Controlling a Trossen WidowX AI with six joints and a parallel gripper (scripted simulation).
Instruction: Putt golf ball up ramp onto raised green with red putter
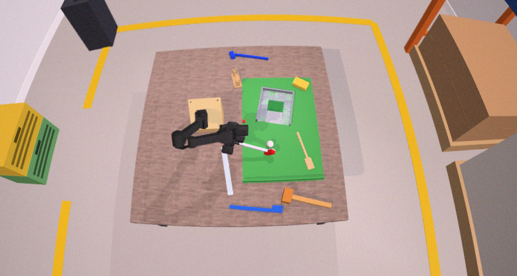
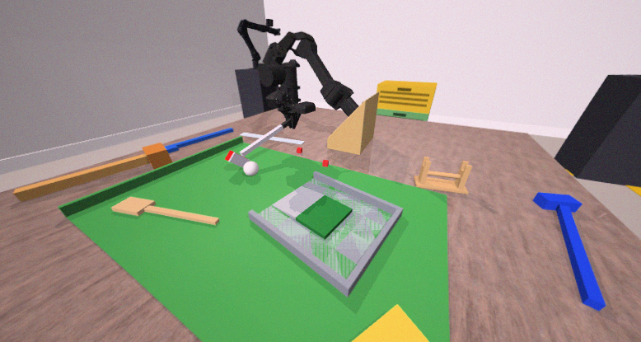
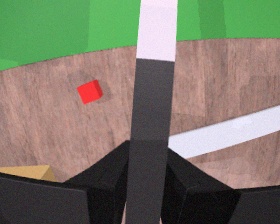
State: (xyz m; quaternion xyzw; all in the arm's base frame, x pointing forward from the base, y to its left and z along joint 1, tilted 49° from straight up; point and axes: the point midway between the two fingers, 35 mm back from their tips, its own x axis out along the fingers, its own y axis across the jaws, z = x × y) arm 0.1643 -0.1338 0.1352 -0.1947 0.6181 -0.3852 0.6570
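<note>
The white bar is 140 mm to the right of my gripper tip, 80 mm below it and 40 mm behind it. Also, from my gripper tip: tan paddle 440 mm ahead, 90 mm to the right, 70 mm below; then white golf ball 230 mm ahead, 50 mm below, 10 mm to the right; then green mat 310 mm ahead, 120 mm to the left, 80 mm below.
</note>
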